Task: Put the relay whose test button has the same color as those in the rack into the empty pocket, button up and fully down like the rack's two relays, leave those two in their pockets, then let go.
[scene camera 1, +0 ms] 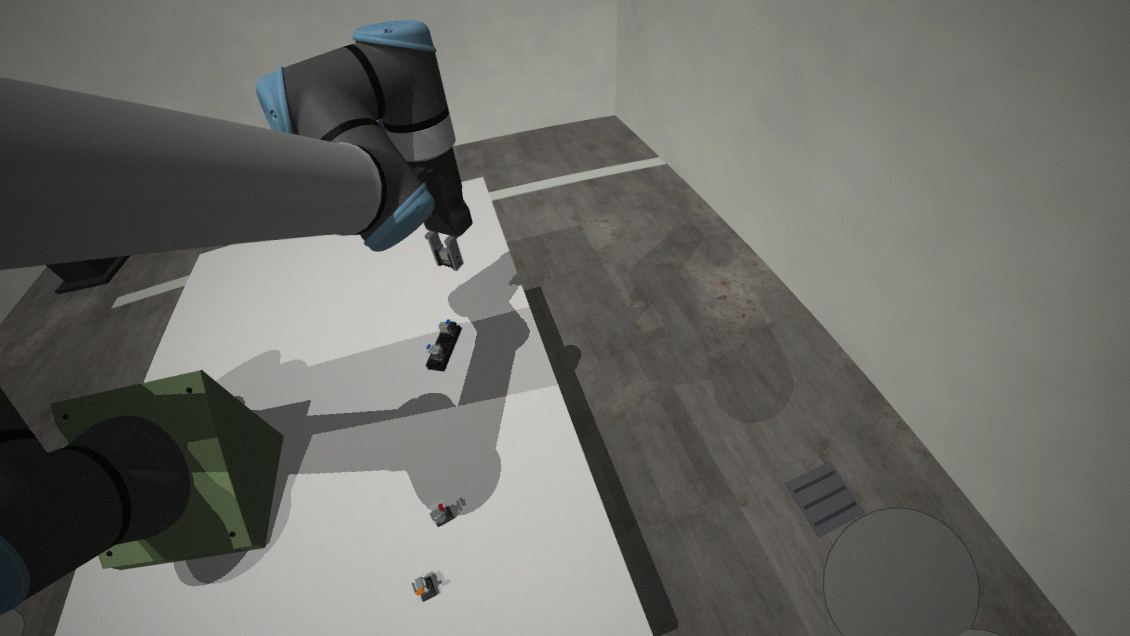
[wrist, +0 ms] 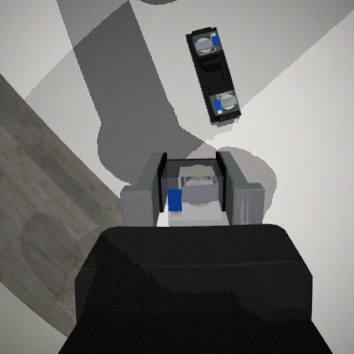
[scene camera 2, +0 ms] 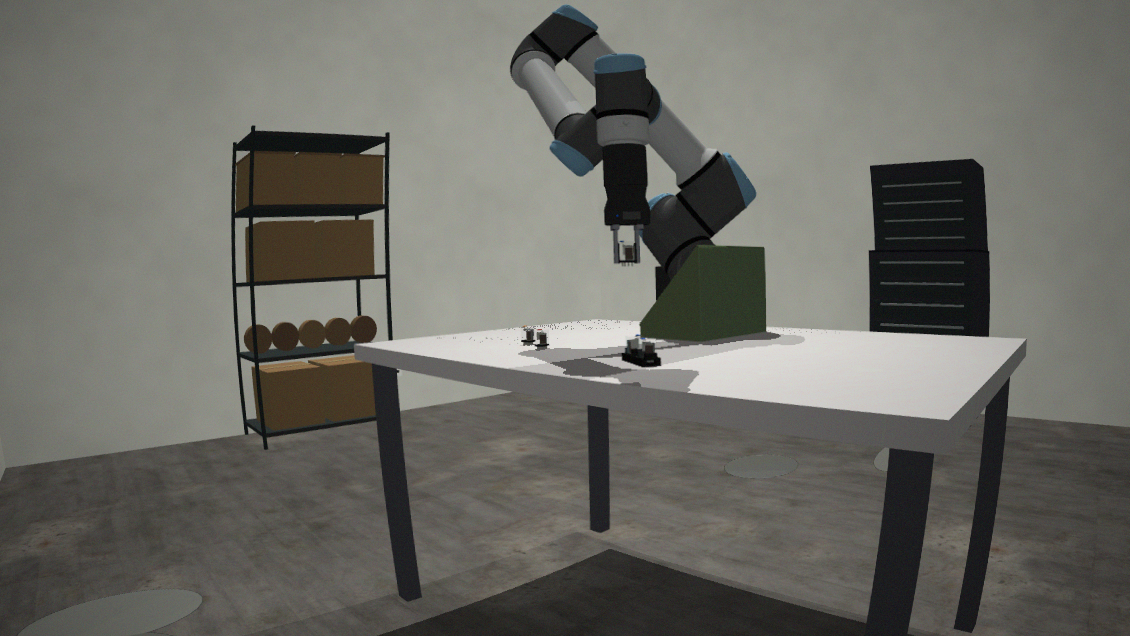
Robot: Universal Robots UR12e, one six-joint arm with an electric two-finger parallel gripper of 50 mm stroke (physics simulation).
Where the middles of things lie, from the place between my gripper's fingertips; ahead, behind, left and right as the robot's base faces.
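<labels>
The clear-cased relay [wrist: 191, 188] is 20 mm above my hand. As for the black rack [wrist: 212, 71], I find it 60 mm behind my hand and 40 mm to the right of it, and it sits 170 mm below.
</labels>
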